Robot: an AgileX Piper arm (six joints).
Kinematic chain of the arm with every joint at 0, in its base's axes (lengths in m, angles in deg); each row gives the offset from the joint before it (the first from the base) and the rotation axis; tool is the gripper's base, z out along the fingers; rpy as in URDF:
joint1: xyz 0 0 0.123 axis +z
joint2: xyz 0 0 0 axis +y
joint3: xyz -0.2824 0 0.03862 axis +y
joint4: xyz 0.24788 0 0.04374 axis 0.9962 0 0.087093
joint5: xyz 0 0 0 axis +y
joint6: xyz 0.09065 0 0.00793 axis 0.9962 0 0.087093
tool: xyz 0 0 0 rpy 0 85 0
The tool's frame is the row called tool.
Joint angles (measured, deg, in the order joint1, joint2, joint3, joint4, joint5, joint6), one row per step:
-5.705, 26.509, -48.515, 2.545, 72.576, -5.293
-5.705, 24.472, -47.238, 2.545, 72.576, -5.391
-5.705, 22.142, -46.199, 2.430, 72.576, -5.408
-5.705, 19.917, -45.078, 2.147, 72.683, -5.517
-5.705, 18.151, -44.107, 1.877, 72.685, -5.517
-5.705, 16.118, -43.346, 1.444, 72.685, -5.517
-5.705, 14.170, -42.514, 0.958, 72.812, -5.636
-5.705, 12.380, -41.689, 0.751, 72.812, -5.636
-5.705, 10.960, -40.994, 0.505, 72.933, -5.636
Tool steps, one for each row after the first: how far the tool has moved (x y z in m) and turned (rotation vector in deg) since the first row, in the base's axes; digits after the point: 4 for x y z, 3 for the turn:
-0.0065, 0.0006, -0.0048, -0.145, -0.754, 0.069
-0.0141, 0.0012, -0.0085, -0.387, -2.027, 0.027
-0.0211, 0.0015, -0.0131, -0.814, -2.991, -0.031
-0.0263, 0.0016, -0.0172, -1.127, -3.756, -0.165
-0.0326, 0.0016, -0.0204, -1.627, -4.983, -0.388
-0.0384, 0.0014, -0.0242, -2.229, -5.919, -0.560
-0.0433, 0.0016, -0.0280, -2.497, -6.862, -0.680
-0.0471, 0.0016, -0.0315, -2.764, -7.441, -0.815

